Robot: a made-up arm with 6 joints.
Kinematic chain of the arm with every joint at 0, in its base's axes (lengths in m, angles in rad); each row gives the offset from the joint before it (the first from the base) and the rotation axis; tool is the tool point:
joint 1: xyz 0 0 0.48 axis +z
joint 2: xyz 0.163 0 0 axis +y
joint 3: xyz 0 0 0.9 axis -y
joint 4: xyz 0 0 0.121 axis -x
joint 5: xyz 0.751 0 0 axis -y
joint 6: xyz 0.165 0 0 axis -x
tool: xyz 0 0 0
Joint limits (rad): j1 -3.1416..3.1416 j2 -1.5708..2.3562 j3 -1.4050..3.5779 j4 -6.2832..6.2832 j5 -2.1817..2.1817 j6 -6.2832..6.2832
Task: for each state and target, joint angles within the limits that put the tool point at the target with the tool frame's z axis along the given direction. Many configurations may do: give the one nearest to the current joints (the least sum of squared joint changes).
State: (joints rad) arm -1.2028 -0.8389 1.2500 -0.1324 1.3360 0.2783
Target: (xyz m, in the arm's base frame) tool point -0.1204 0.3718 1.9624 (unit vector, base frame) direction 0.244 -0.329 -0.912
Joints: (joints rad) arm -1.2674 -0.5057 0.8609 -0.0281 2.1792 0.1189
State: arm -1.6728 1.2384 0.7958 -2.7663 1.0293 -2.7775
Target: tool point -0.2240 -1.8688 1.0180 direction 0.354 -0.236 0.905
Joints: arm -1.6848 1.1671 1.2940 -2.9490 0.3192 -2.9357
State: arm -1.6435 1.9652 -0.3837 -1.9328 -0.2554 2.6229
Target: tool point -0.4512 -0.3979 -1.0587 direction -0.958 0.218 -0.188
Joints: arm -2.4539 2.3562 0.3938 -2.6586 -0.2787 1.7756
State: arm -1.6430 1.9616 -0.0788 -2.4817 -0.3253 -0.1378
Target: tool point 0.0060 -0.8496 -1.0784 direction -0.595 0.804 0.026
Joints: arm -1.5690 2.3543 0.6996 -2.4279 -0.0417 -0.0779
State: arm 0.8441 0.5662 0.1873 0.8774 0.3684 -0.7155
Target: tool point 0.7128 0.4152 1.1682 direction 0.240 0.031 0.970
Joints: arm 0.5023 -0.2762 -0.6243 0.7696 0.1817 -0.8506
